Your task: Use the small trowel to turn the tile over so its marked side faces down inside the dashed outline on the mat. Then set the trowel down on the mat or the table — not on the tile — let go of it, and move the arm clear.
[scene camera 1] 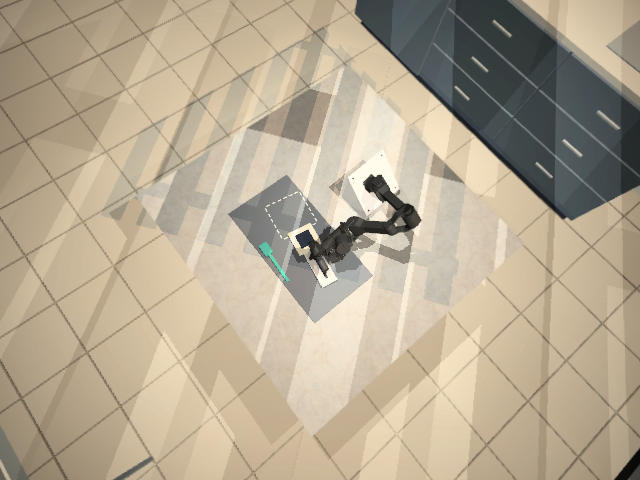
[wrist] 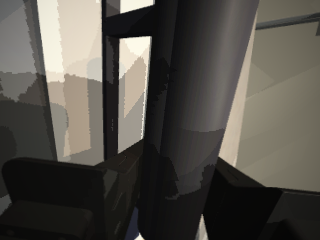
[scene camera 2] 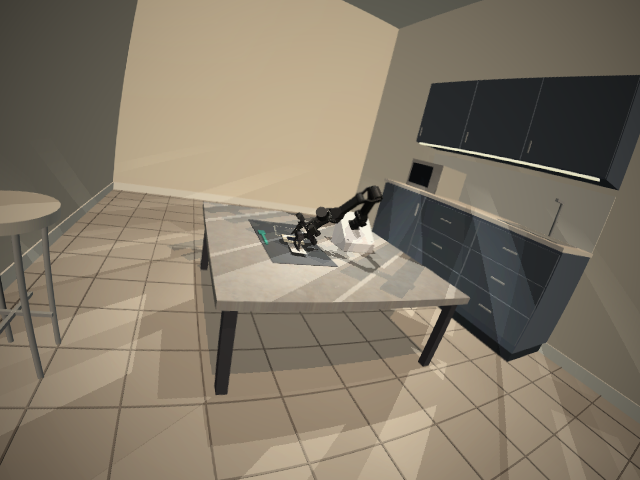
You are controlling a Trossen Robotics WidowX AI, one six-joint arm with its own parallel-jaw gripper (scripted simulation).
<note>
The pictures show: the gripper, a trowel and a grey mat.
</note>
